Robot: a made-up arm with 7 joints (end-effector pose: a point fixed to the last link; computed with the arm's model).
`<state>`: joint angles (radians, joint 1 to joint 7).
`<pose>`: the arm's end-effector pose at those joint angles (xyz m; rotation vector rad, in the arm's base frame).
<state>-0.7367 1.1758 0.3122 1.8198 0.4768 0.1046 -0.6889</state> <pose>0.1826 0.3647 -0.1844 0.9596 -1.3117 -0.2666</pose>
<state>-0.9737 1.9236 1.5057 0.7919 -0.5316 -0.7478 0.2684</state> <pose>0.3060 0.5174 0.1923 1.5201 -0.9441 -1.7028</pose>
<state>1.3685 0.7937 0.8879 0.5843 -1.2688 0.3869 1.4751</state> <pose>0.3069 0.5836 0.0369 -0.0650 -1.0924 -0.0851</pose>
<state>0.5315 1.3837 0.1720 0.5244 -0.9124 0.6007 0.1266</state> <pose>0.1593 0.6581 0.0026 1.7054 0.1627 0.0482</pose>
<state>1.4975 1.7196 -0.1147 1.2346 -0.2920 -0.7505 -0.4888</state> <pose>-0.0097 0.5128 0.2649 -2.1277 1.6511 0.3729</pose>
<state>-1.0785 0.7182 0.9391 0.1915 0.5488 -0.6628 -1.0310</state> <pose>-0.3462 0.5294 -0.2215 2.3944 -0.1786 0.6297</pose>
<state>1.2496 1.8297 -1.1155 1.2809 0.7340 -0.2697 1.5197</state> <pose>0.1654 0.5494 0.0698 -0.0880 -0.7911 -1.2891</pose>
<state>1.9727 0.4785 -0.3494 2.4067 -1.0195 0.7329 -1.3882</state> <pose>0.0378 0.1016 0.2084 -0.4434 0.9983 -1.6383</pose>
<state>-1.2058 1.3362 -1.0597 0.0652 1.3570 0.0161 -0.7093</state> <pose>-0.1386 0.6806 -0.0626 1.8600 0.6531 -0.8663</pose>
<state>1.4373 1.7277 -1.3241 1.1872 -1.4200 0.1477 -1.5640</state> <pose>0.1922 0.5596 0.0384 -1.7997 0.7423 1.2959</pose>
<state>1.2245 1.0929 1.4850 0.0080 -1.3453 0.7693 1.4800</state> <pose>0.2521 0.6363 -0.0908 -0.8275 -1.0554 0.4215</pose>
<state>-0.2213 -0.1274 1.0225 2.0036 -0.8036 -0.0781 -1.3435</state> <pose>0.0827 0.3060 -0.2382 2.6292 -1.1003 0.8609</pose>
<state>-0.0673 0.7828 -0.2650 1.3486 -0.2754 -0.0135 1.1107</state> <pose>0.2430 0.3226 -0.3286 -0.3100 -0.3801 -1.3754</pose>
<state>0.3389 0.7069 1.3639 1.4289 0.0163 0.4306 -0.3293</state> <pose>0.0825 0.5456 -0.0622 1.3037 -1.3983 1.4721</pose>
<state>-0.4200 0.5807 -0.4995 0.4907 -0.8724 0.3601 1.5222</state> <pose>-0.0969 0.3648 -0.5020 -0.6627 1.4016 -0.7482</pose>
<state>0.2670 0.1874 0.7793 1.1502 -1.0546 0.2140 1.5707</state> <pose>0.2762 0.3695 -0.3182 -0.3639 -0.4628 -0.5223</pose>
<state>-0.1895 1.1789 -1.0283 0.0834 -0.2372 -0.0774 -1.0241</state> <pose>-0.0338 0.6479 -0.2403 1.6197 0.0354 -1.6628</pose>
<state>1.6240 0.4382 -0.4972 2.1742 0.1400 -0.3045 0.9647</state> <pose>0.1685 0.0762 0.2126 -0.5136 1.6568 1.7980</pose>
